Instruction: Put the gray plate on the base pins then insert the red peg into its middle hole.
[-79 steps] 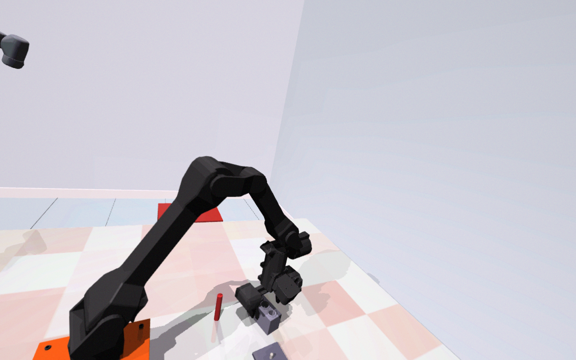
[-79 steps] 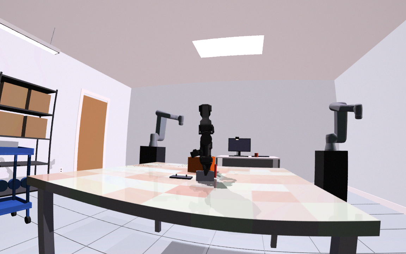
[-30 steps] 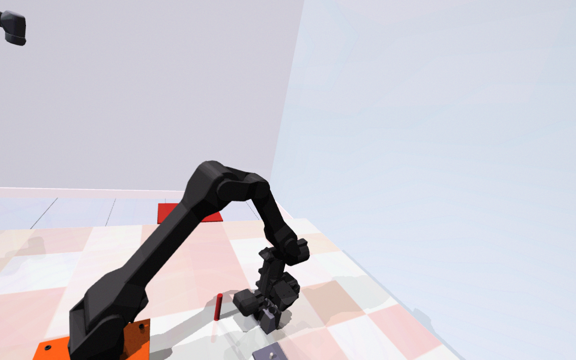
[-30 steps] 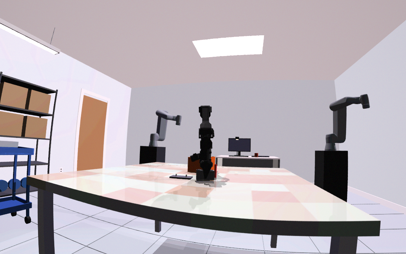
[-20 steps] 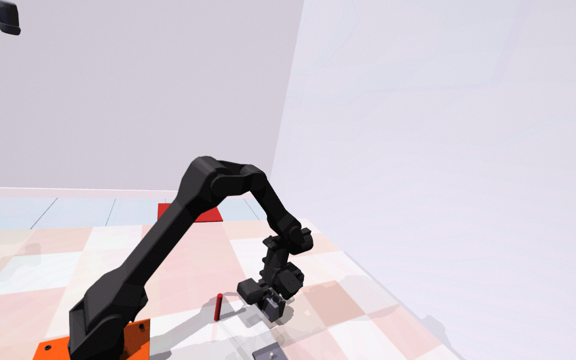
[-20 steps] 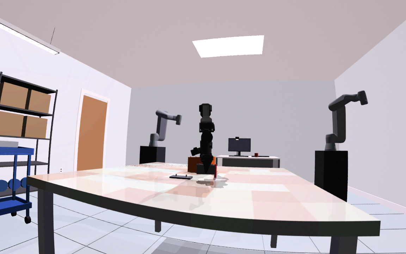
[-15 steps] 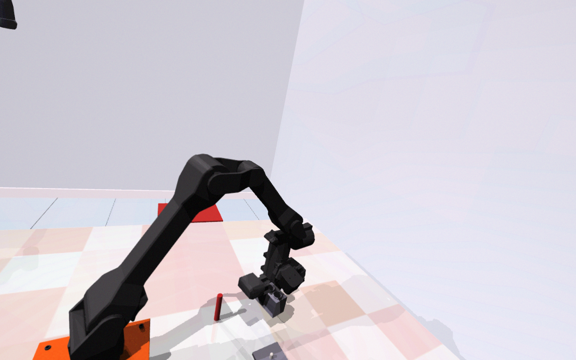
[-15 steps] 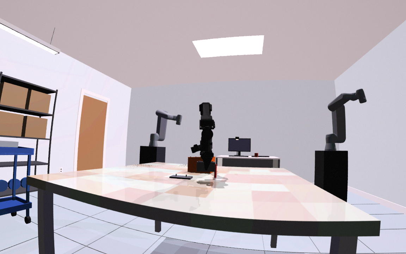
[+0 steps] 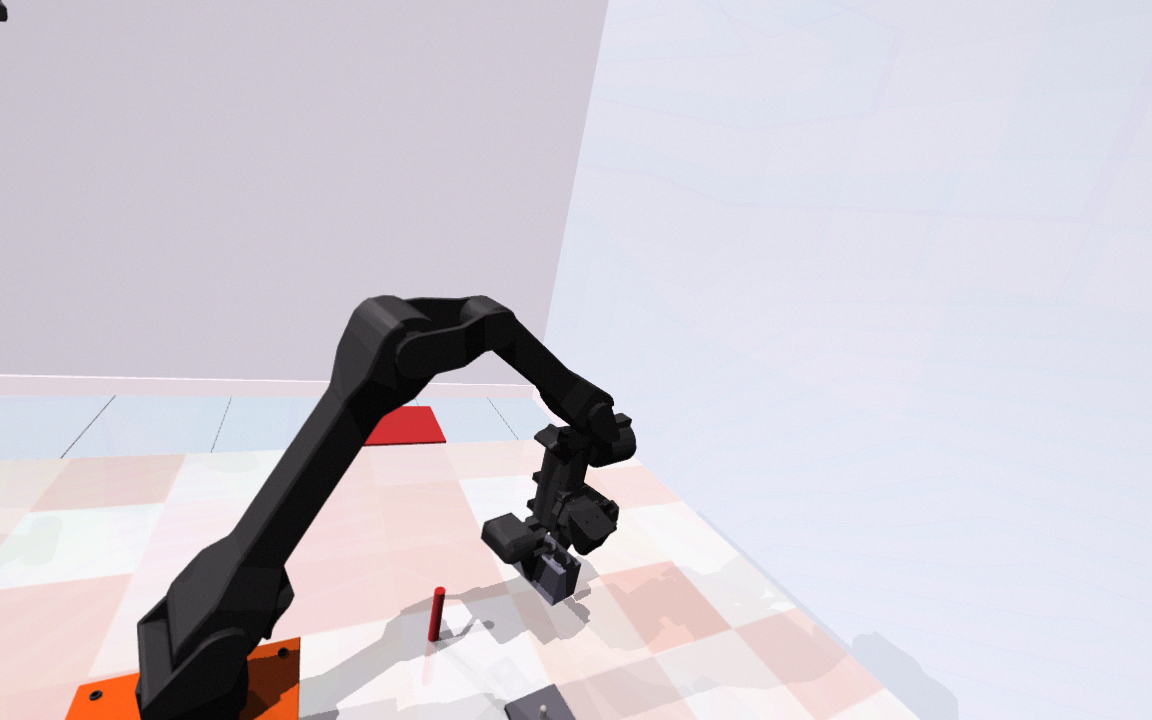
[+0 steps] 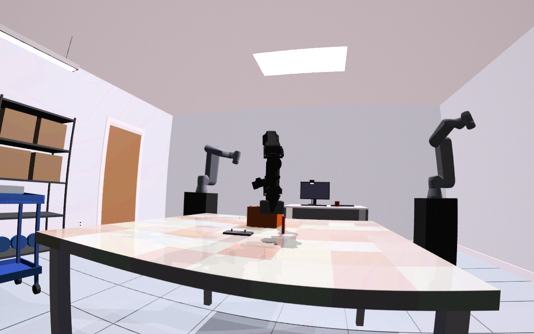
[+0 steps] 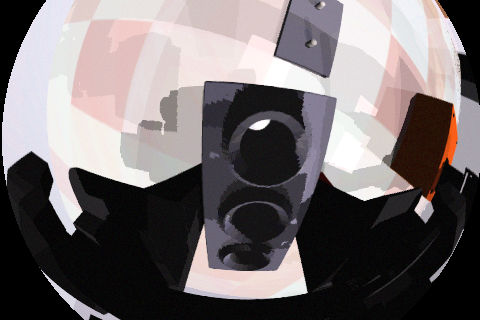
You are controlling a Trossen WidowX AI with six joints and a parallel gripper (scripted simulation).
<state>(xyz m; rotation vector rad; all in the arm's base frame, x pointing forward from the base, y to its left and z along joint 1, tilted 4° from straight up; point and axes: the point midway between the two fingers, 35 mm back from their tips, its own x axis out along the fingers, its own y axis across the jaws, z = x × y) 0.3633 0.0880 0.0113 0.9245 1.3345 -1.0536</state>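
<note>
The base is 30 mm behind my gripper tip, 150 mm to the right of it and 100 mm below it. Round my gripper tip: red peg (130 mm behind, 30 mm to the left, 70 mm below); then gray plate (30 mm above).
</note>
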